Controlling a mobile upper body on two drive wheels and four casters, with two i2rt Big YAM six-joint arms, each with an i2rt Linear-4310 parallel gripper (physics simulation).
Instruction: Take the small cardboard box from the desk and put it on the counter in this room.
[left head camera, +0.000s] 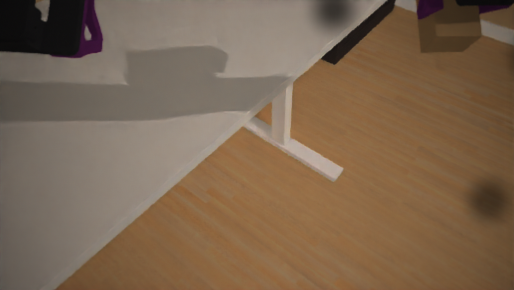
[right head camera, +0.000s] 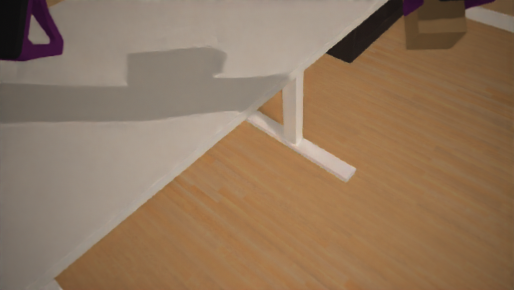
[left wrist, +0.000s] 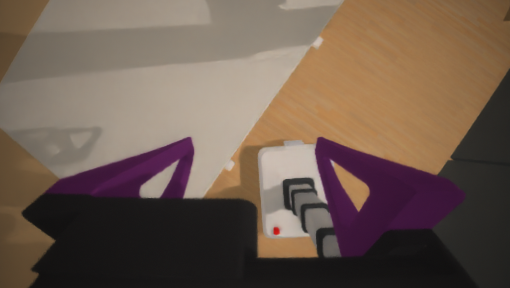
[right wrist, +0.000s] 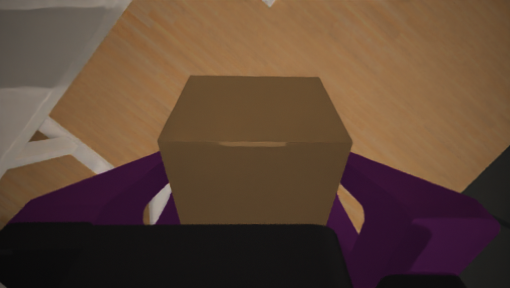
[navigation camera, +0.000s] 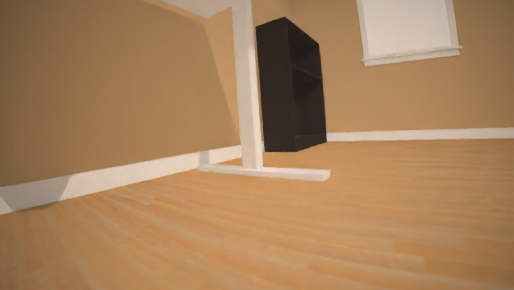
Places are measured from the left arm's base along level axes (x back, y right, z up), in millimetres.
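Pixels of known places: left gripper, fingertip midpoint: (left head camera: 46, 41) (right head camera: 11, 45) (left wrist: 254, 144); right gripper, fingertip midpoint: (left head camera: 440, 14) (right head camera: 427, 10) (right wrist: 253, 145).
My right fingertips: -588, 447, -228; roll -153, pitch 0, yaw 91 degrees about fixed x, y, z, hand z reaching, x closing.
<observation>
Behind a point stands the place of what it marks, as x, y, z.
The small cardboard box (left head camera: 447, 39) @[-523, 436, -225] (right head camera: 434, 37) @[-525, 442, -229] (right wrist: 255, 180) @[-582, 448, -182] is brown and held off the floor. My right gripper (right wrist: 253, 145) @[-588, 447, -228] is shut on it, one purple finger on each side. In both head views the box shows at the top right, beyond the desk's edge. My left gripper (left wrist: 254, 144) @[-373, 1, -113] is open and empty, partly over the white desk (left head camera: 100, 190) @[-445, -94, -460] (right head camera: 90, 185) @[-453, -104, -460] (left wrist: 140, 100) @[-520, -342, -460]. The desk top fills the left of both head views, with a shadow across it. A surface that I can tell is the counter does not show.
A white desk leg (left head camera: 281, 115) @[-1322, 265, -1180] (right head camera: 293, 110) @[-1319, 269, -1145] (navigation camera: 248, 90) @[-1317, 270, -1035] stands on a long foot. A dark shelf unit (navigation camera: 276, 90) @[-2061, 528, -927] stands beyond it near the wall. Dark grey panels (left wrist: 480, 210) (right wrist: 487, 180) stand at the right in both wrist views. A window (navigation camera: 407, 30) @[-2097, 1877, -353] is in the back wall.
</observation>
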